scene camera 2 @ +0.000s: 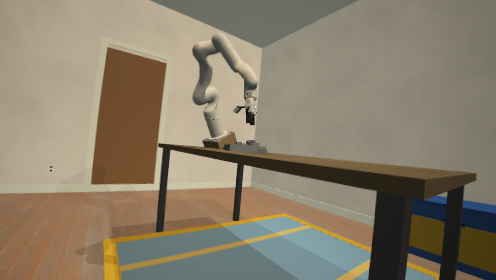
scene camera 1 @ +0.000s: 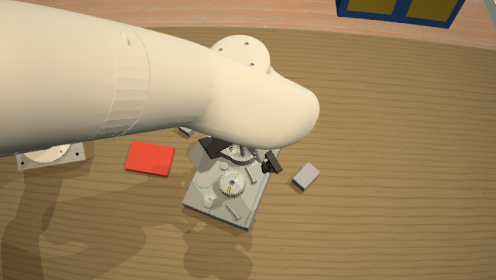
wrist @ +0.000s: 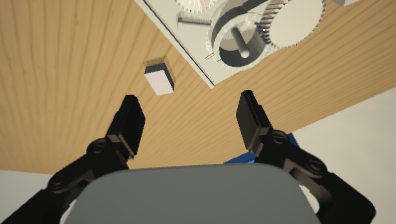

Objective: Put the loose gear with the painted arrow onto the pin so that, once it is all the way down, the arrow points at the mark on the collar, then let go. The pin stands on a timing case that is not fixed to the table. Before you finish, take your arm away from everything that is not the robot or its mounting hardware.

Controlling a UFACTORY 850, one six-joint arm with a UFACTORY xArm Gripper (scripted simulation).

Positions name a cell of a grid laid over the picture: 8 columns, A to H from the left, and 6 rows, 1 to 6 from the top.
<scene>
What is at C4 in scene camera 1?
A flat red block.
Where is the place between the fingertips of the gripper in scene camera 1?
E4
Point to a grey timing case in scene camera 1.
D4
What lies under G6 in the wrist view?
The gripper.
</scene>
